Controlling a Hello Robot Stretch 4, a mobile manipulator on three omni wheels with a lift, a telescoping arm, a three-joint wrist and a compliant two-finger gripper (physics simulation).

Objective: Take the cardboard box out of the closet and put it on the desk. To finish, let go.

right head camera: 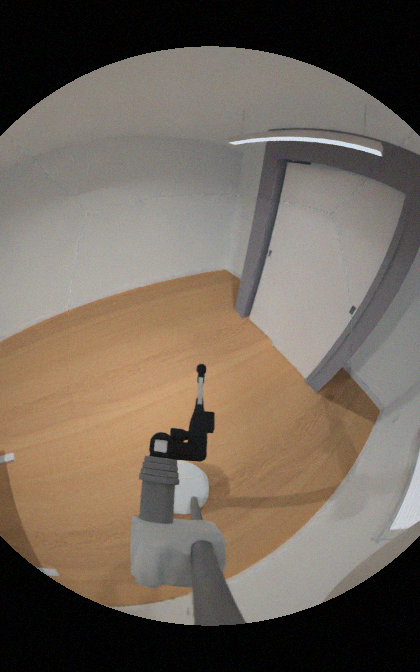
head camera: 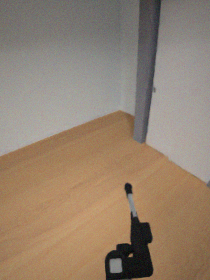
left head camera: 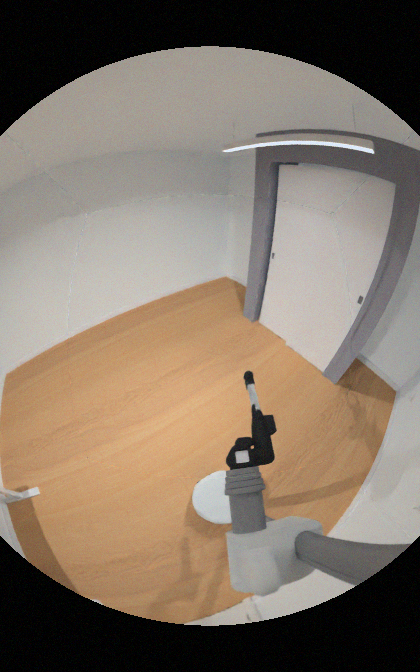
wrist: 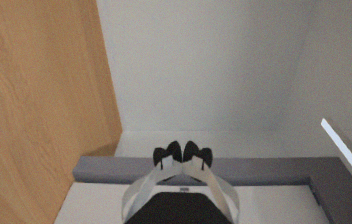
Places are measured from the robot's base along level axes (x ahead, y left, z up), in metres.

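Pixels of known places: gripper, between the fingertips: (head camera: pixel 127 184) (wrist: pixel 182 153).
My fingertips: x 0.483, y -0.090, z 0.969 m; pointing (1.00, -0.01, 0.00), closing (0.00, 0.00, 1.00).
Observation:
Behind a point stands the place of what it marks.
The closet shows as closed pale sliding doors (head camera: pixel 185 90) {x 1.617, y -0.995, z 1.047 m} (left head camera: pixel 320 260) (right head camera: pixel 320 260) (wrist: pixel 100 205) {x 1.840, y -0.850, z 0.299 m} in a grey frame (head camera: pixel 145 75) {x 2.045, y -0.629, z 1.152 m} (left head camera: pixel 257 240) (right head camera: pixel 254 250) (wrist: pixel 115 169) {x 2.052, y -0.620, z 0.361 m}. Small dark recessed handles sit near the door edges. My gripper (head camera: pixel 128 188) {x 0.483, y -0.090, z 0.969 m} (left head camera: pixel 249 377) (right head camera: pixel 201 370) (wrist: pixel 182 153) {x 0.483, y -0.090, z 0.969 m} is shut with its fingertips together and nothing between them. It is rolled on its side, so the wrist view is turned. It is held out over the floor, apart from the doors. The cardboard box and the desk do not show in these views.
The wood floor (head camera: pixel 75 210) {x 0.874, y 0.417, z -0.028 m} (left head camera: pixel 125 425) (right head camera: pixel 100 390) (wrist: pixel 45 100) {x 1.693, y -0.019, z -0.028 m} meets pale walls (head camera: pixel 55 60) {x 2.827, y 0.766, z 1.389 m} (left head camera: pixel 150 250) (right head camera: pixel 160 235) (wrist: pixel 200 65) {x 3.047, y 0.426, z 1.158 m}. My round white base part (left head camera: pixel 211 497) (right head camera: pixel 192 487) is under the arm. A white piece (left head camera: pixel 22 494) (right head camera: pixel 7 458) shows at the far left.

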